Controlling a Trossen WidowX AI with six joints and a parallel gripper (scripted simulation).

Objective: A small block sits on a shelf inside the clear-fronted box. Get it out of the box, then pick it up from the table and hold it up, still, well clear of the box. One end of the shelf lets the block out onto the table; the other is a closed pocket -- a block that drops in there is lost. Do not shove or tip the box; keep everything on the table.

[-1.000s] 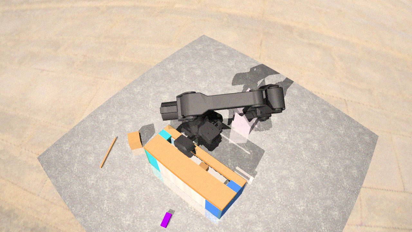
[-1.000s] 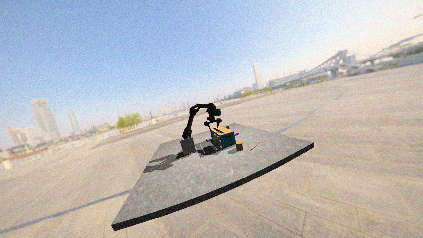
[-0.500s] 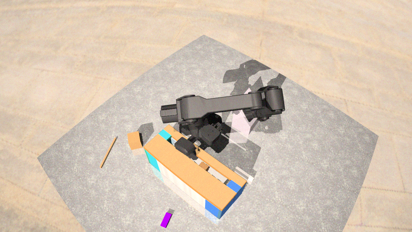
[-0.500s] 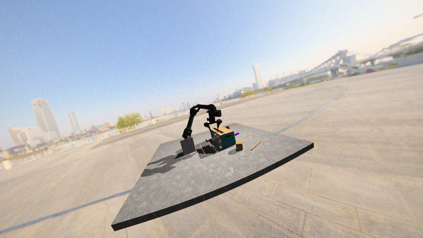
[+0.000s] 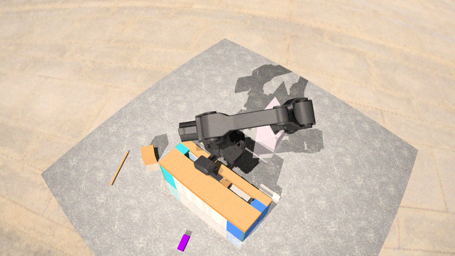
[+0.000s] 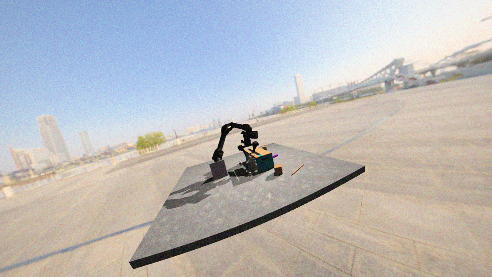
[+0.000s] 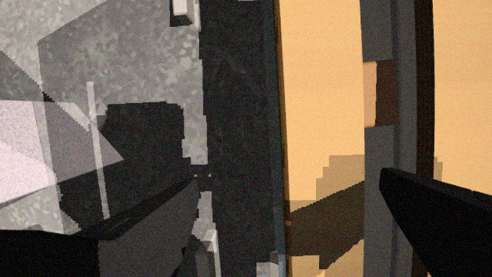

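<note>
The tan-topped box lies 6 cm below my gripper tip, 3 cm ahead of it and 1 cm to the left of it. The rest, counted from my gripper tip: tan block 4 cm to the left, 4 cm below, 4 cm ahead; thin wooden stick 36 cm to the right, 24 cm ahead, 12 cm below.
</note>
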